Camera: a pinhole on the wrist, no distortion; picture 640 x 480 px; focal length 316.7 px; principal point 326.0 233.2 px. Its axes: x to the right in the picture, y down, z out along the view. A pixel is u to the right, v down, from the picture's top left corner.
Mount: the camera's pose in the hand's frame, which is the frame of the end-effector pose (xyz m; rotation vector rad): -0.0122 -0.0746 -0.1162 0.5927 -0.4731 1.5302
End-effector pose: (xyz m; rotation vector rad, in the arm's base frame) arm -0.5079 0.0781 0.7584 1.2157 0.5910 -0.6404
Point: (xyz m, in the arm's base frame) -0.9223 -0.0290 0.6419
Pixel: 173 435
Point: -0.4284 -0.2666 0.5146
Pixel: 461 28
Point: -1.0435 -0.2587 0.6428
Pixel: 256 387
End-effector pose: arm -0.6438 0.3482 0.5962 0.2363 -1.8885 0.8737
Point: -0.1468 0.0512 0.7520
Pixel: outside the picture
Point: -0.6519 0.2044 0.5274
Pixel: 608 393
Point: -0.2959 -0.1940 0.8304
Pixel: 99 301
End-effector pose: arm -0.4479 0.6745 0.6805 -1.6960 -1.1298 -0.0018
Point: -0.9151 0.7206 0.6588
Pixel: 380 428
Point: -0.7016 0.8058 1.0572
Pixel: 170 135
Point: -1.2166 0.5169 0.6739
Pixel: outside the picture
